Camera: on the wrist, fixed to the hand. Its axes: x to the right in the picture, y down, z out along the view.
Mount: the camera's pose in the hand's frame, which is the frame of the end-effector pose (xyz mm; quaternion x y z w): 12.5 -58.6 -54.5 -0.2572 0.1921 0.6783 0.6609
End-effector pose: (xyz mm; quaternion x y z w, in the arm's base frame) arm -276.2 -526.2 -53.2 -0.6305 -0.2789 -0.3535 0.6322
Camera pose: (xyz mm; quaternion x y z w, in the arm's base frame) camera -320.6 -578.9 -10.7 -0.7006 0.4557 0.0023 0.5490
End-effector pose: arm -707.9 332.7 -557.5 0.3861 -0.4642 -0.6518 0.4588
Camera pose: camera -674.8 315.7 -629.5 -0.0525 -0.3129 -0.1648 0.9339
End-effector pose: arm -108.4 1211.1 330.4 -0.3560 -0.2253 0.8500 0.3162
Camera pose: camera -52.4 1269.4 325.1 0.6327 0.0653 -0.6499 0.4159
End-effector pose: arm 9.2 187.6 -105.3 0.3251 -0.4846 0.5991 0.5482
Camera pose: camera 71.5 238.8 -98.0 -0.3699 -0.5896 0.7056 0.1326
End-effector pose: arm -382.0 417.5 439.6 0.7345 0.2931 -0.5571 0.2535
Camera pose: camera -384.7 498.4 438.5 0.7261 -0.1125 0.0202 0.6780
